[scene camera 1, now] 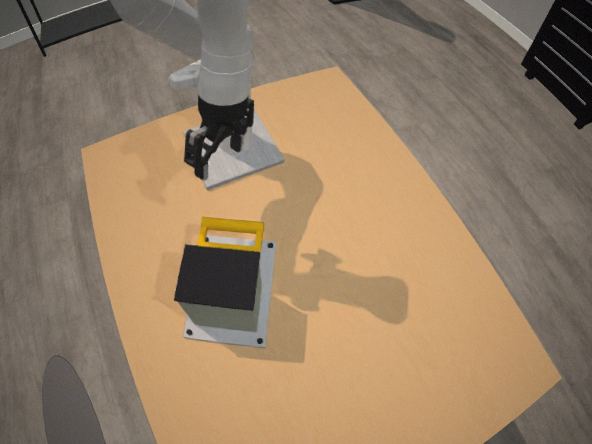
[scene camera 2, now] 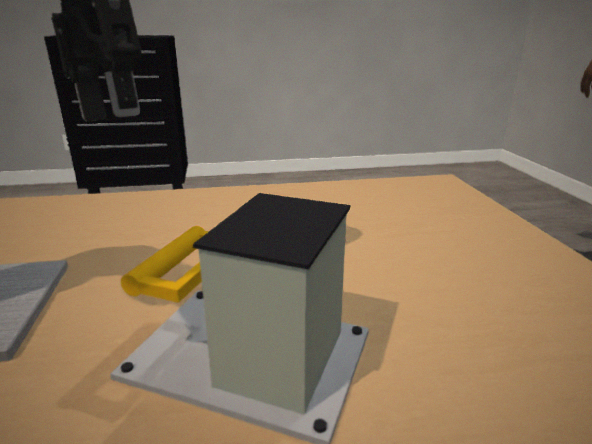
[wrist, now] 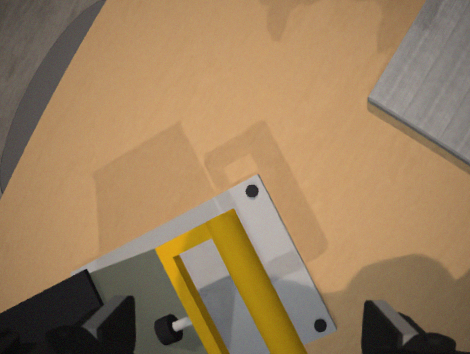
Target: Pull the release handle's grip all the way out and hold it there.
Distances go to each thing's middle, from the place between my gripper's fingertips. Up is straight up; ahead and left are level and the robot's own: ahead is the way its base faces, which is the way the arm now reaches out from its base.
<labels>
I see the light grey base plate [scene camera 2: 173,361] 26 cm below my hand, 12 cm ahead of it and 6 cm to the right of it.
</labels>
